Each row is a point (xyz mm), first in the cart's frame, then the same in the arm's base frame.
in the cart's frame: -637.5 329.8 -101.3
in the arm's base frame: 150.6 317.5 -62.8
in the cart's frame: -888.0 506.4 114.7
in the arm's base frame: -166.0 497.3 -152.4
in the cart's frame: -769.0 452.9 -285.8
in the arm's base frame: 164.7 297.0 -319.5
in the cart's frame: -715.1 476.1 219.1
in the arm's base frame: -92.6 569.3 24.1
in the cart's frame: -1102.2 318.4 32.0
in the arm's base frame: -300.9 241.4 -218.3
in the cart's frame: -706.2 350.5 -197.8
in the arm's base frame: 154.9 270.3 -173.3
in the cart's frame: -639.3 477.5 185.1
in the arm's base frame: -11.6 575.6 41.7
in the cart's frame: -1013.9 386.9 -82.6
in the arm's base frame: -157.0 269.3 -282.6
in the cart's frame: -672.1 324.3 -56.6
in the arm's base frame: 95.9 324.4 -49.3
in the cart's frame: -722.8 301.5 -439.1
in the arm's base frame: 282.5 110.9 -312.0
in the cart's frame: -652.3 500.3 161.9
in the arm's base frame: -6.5 580.1 7.4
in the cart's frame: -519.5 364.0 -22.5
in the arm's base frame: 200.1 416.2 32.7
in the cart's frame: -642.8 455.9 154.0
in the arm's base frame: 2.7 541.9 31.4
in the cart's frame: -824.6 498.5 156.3
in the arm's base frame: -140.8 528.0 -87.3
